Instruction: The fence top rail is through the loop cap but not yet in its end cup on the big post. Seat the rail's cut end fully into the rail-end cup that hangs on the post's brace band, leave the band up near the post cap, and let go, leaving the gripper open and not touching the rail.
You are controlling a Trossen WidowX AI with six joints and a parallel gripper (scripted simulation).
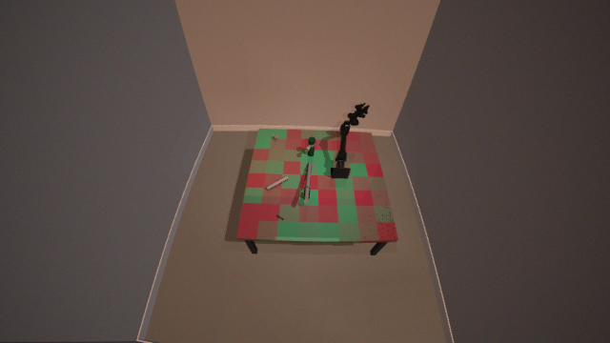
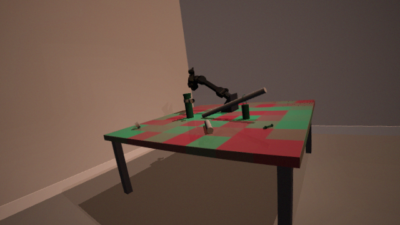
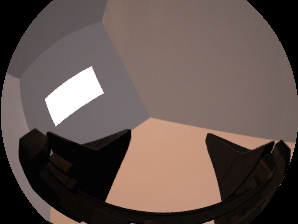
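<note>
My gripper tip is now 57 cm short of the rail-end cup, 37 cm to the right of it and 30 cm above it. The rest, counted from my gripper tip: small green post (56 cm ahead, 83 cm to the left, 34 cm below); small pale fitting (94 cm ahead, 8 cm to the left, 43 cm below); short pipe piece (83 cm ahead, 70 cm to the left, 42 cm below).
</note>
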